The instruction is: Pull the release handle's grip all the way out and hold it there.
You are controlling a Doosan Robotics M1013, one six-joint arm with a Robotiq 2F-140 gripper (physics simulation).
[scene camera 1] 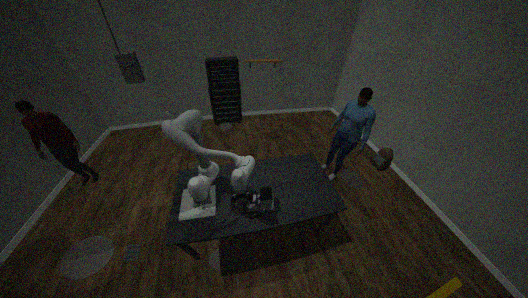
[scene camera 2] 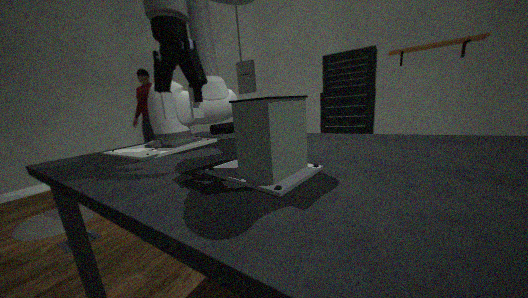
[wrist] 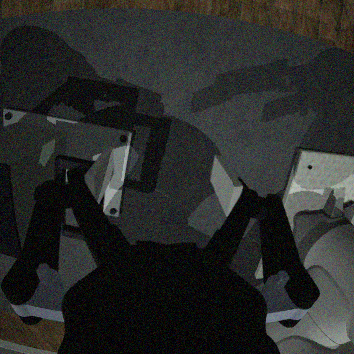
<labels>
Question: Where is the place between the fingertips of my gripper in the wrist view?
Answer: At 163,163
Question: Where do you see a base plate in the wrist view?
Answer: At 84,140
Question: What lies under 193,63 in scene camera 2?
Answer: My gripper.
</labels>
